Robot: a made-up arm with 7 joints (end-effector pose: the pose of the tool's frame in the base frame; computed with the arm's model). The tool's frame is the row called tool.
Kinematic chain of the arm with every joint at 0, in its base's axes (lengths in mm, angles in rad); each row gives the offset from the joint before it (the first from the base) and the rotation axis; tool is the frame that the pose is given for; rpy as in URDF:
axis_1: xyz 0 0 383.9 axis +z
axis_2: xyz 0 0 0 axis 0 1 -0.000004
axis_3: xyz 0 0 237.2 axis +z
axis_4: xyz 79.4 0 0 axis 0 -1 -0.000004
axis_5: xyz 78 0 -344.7 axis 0 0.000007 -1
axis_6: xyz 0 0 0 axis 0 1 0.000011
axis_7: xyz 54.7 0 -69.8 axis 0 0.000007 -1
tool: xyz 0 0 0 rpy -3.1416 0 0
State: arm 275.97 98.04 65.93 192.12 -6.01 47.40 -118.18
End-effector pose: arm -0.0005 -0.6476 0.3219 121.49 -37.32 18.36
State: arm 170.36 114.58 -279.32 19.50 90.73 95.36 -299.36
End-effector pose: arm 0.0352 -0.3034 0.4532 -14.92 -27.41 36.50
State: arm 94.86 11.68 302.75 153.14 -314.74 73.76 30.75
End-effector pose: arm 0.1497 0.2932 0.9672 -109.63 -41.73 3.59
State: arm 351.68 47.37 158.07 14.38 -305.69 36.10 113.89
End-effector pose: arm -0.2675 0.1412 0.4534 143.32 47.02 -17.74
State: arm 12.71 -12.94 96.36 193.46 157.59 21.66 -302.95
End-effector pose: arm -0.1076 -0.0985 1.0139 -36.32 -12.78 150.92
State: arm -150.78 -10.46 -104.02 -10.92 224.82 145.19 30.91
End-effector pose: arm -0.0004 0.1551 0.2665 30.75 43.62 104.12
